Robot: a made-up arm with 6 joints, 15 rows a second.
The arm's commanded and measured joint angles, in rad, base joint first. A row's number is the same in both.
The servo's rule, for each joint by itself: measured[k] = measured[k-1] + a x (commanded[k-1-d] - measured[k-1]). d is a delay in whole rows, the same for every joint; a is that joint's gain. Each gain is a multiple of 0.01, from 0.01 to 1. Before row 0 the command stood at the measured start. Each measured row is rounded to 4 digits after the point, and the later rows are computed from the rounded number. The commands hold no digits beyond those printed.
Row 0, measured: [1.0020 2.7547 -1.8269 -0.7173 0.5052 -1.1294]
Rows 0 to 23, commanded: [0.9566 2.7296 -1.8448 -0.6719 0.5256 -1.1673]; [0.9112 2.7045 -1.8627 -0.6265 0.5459 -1.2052]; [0.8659 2.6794 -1.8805 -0.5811 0.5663 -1.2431]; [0.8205 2.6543 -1.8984 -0.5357 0.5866 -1.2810]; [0.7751 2.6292 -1.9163 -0.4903 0.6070 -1.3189]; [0.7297 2.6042 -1.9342 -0.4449 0.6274 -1.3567]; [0.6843 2.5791 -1.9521 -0.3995 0.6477 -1.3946]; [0.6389 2.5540 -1.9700 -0.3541 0.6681 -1.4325]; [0.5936 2.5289 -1.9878 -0.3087 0.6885 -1.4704]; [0.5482 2.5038 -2.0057 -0.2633 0.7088 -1.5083]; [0.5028 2.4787 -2.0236 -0.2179 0.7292 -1.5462]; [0.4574 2.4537 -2.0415 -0.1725 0.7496 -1.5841]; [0.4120 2.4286 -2.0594 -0.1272 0.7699 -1.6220]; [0.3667 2.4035 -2.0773 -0.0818 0.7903 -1.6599]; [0.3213 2.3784 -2.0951 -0.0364 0.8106 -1.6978]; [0.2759 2.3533 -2.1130 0.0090 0.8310 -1.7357]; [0.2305 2.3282 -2.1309 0.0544 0.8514 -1.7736]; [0.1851 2.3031 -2.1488 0.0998 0.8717 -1.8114]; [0.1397 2.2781 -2.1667 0.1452 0.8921 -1.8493]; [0.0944 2.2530 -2.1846 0.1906 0.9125 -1.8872]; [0.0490 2.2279 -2.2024 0.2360 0.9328 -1.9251]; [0.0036 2.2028 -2.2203 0.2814 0.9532 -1.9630]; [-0.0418 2.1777 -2.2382 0.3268 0.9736 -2.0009]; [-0.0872 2.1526 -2.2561 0.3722 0.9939 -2.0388]
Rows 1 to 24, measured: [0.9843 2.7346 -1.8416 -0.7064 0.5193 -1.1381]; [0.9558 2.7105 -1.8589 -0.6872 0.5377 -1.1535]; [0.9207 2.6856 -1.8766 -0.6617 0.5574 -1.1741]; [0.8816 2.6606 -1.8945 -0.6315 0.5775 -1.1987]; [0.8401 2.6355 -1.9124 -0.5976 0.5979 -1.2263]; [0.7970 2.6105 -1.9303 -0.5610 0.6183 -1.2563]; [0.7530 2.5854 -1.9482 -0.5222 0.6386 -1.2881]; [0.7085 2.5603 -1.9661 -0.4819 0.6590 -1.3213]; [0.6637 2.5352 -1.9839 -0.4403 0.6794 -1.3556]; [0.6187 2.5101 -2.0018 -0.3978 0.6997 -1.3907]; [0.5735 2.4850 -2.0197 -0.3546 0.7201 -1.4265]; [0.5282 2.4600 -2.0376 -0.3109 0.7405 -1.4627]; [0.4829 2.4349 -2.0555 -0.2668 0.7608 -1.4993]; [0.4376 2.4098 -2.0734 -0.2224 0.7812 -1.5362]; [0.3922 2.3847 -2.0912 -0.1778 0.8015 -1.5734]; [0.3468 2.3596 -2.1091 -0.1330 0.8219 -1.6107]; [0.3014 2.3345 -2.1270 -0.0880 0.8423 -1.6482]; [0.2560 2.3094 -2.1449 -0.0429 0.8626 -1.6857]; [0.2106 2.2844 -2.1628 0.0022 0.8830 -1.7233]; [0.1653 2.2593 -2.1807 0.0474 0.9034 -1.7610]; [0.1199 2.2342 -2.1985 0.0927 0.9237 -1.7987]; [0.0745 2.2091 -2.2164 0.1380 0.9441 -1.8365]; [0.0291 2.1840 -2.2343 0.1833 0.9645 -1.8743]; [-0.0163 2.1589 -2.2522 0.2286 0.9848 -1.9121]
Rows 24 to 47, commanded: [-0.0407 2.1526 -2.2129 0.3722 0.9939 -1.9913]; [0.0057 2.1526 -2.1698 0.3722 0.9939 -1.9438]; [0.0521 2.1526 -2.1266 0.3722 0.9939 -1.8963]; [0.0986 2.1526 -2.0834 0.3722 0.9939 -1.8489]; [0.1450 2.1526 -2.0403 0.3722 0.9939 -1.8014]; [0.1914 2.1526 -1.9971 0.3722 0.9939 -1.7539]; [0.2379 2.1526 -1.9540 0.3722 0.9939 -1.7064]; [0.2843 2.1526 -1.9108 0.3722 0.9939 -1.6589]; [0.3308 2.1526 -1.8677 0.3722 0.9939 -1.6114]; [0.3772 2.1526 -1.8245 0.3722 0.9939 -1.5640]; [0.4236 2.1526 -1.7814 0.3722 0.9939 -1.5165]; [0.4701 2.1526 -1.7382 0.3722 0.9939 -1.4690]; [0.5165 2.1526 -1.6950 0.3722 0.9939 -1.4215]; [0.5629 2.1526 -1.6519 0.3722 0.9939 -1.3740]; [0.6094 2.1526 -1.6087 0.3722 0.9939 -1.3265]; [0.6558 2.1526 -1.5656 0.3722 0.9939 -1.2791]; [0.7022 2.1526 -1.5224 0.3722 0.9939 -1.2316]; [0.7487 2.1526 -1.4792 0.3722 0.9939 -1.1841]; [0.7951 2.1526 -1.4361 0.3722 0.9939 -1.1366]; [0.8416 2.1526 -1.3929 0.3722 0.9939 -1.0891]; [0.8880 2.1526 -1.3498 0.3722 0.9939 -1.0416]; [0.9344 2.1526 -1.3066 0.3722 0.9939 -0.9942]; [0.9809 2.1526 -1.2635 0.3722 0.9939 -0.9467]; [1.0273 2.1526 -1.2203 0.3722 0.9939 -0.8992]
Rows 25 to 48, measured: [-0.0258 2.1539 -2.2200 0.2631 0.9911 -1.9303]; [-0.0135 2.1529 -2.1788 0.2893 0.9930 -1.9334]; [0.0121 2.1527 -2.1360 0.3092 0.9936 -1.9249]; [0.0458 2.1526 -2.0929 0.3243 0.9938 -1.9074]; [0.0845 2.1526 -2.0498 0.3358 0.9939 -1.8830]; [0.1262 2.1526 -2.0066 0.3445 0.9939 -1.8533]; [0.1698 2.1526 -1.9635 0.3511 0.9939 -1.8195]; [0.2145 2.1526 -1.9203 0.3562 0.9939 -1.7826]; [0.2599 2.1526 -1.8772 0.3600 0.9939 -1.7432]; [0.3056 2.1526 -1.8340 0.3629 0.9939 -1.7020]; [0.3516 2.1526 -1.7909 0.3651 0.9939 -1.6593]; [0.3978 2.1526 -1.7477 0.3668 0.9939 -1.6155]; [0.4441 2.1526 -1.7045 0.3681 0.9939 -1.5709]; [0.4904 2.1526 -1.6614 0.3691 0.9939 -1.5256]; [0.5368 2.1526 -1.6182 0.3698 0.9939 -1.4798]; [0.5832 2.1526 -1.5751 0.3704 0.9939 -1.4336]; [0.6296 2.1526 -1.5319 0.3708 0.9939 -1.3871]; [0.6760 2.1526 -1.4887 0.3711 0.9939 -1.3404]; [0.7224 2.1526 -1.4456 0.3714 0.9939 -1.2935]; [0.7689 2.1526 -1.4024 0.3716 0.9939 -1.2465]; [0.8153 2.1526 -1.3593 0.3717 0.9939 -1.1994]; [0.8617 2.1526 -1.3161 0.3718 0.9939 -1.1522]; [0.9082 2.1526 -1.2730 0.3719 0.9939 -1.1049]; [0.9546 2.1526 -1.2298 0.3720 0.9939 -1.0576]
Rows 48 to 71, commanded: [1.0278 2.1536 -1.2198 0.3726 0.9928 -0.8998]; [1.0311 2.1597 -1.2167 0.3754 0.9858 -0.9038]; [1.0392 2.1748 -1.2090 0.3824 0.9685 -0.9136]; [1.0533 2.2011 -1.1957 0.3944 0.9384 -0.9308]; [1.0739 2.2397 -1.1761 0.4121 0.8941 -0.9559]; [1.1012 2.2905 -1.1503 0.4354 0.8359 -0.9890]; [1.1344 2.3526 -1.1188 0.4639 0.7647 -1.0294]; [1.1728 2.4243 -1.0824 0.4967 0.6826 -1.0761]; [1.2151 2.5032 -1.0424 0.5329 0.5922 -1.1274]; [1.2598 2.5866 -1.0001 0.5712 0.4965 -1.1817]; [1.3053 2.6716 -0.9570 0.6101 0.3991 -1.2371]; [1.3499 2.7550 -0.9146 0.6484 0.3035 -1.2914]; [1.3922 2.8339 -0.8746 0.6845 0.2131 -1.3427]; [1.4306 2.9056 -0.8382 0.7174 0.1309 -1.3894]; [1.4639 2.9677 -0.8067 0.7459 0.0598 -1.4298]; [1.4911 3.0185 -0.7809 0.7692 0.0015 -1.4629]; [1.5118 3.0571 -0.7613 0.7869 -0.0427 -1.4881]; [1.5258 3.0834 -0.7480 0.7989 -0.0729 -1.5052]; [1.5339 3.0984 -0.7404 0.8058 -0.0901 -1.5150]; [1.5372 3.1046 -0.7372 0.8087 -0.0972 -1.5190]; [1.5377 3.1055 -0.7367 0.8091 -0.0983 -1.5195]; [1.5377 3.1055 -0.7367 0.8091 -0.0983 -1.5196]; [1.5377 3.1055 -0.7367 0.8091 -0.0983 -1.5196]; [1.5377 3.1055 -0.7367 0.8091 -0.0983 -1.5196]
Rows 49 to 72, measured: [0.9831 2.1534 -1.2216 0.3721 0.9931 -1.0213]; [1.0018 2.1584 -1.2176 0.3729 0.9881 -0.9943]; [1.0164 2.1715 -1.2105 0.3752 0.9746 -0.9757]; [1.0308 2.1952 -1.1984 0.3798 0.9496 -0.9654]; [1.0476 2.2308 -1.1801 0.3876 0.9113 -0.9632]; [1.0685 2.2786 -1.1557 0.3991 0.8593 -0.9691]; [1.0942 2.3378 -1.1254 0.4147 0.7940 -0.9830]; [1.1249 2.4070 -1.0901 0.4344 0.7171 -1.0044]; [1.1601 2.4840 -1.0510 0.4580 0.6309 -1.0327]; [1.1990 2.5661 -1.0093 0.4852 0.5382 -1.0670]; [1.2405 2.6505 -0.9664 0.5152 0.4422 -1.1061]; [1.2832 2.7341 -0.9239 0.5472 0.3465 -1.1487]; [1.3257 2.8139 -0.8835 0.5802 0.2545 -1.1933]; [1.3666 2.8873 -0.8464 0.6131 0.1692 -1.2384]; [1.4045 2.9516 -0.8138 0.6450 0.0937 -1.2824]; [1.4383 3.0051 -0.7868 0.6748 0.0301 -1.3239]; [1.4670 3.0467 -0.7659 0.7017 -0.0201 -1.3617]; [1.4899 3.0761 -0.7512 0.7250 -0.0565 -1.3947]; [1.5071 3.0939 -0.7423 0.7444 -0.0797 -1.4224]; [1.5188 3.1025 -0.7381 0.7598 -0.0918 -1.4446]; [1.5262 3.1049 -0.7370 0.7716 -0.0963 -1.4618]; [1.5307 3.1054 -0.7368 0.7806 -0.0977 -1.4751]; [1.5334 3.1055 -0.7367 0.7874 -0.0981 -1.4853]; [1.5351 3.1055 -0.7367 0.7926 -0.0982 -1.4932]
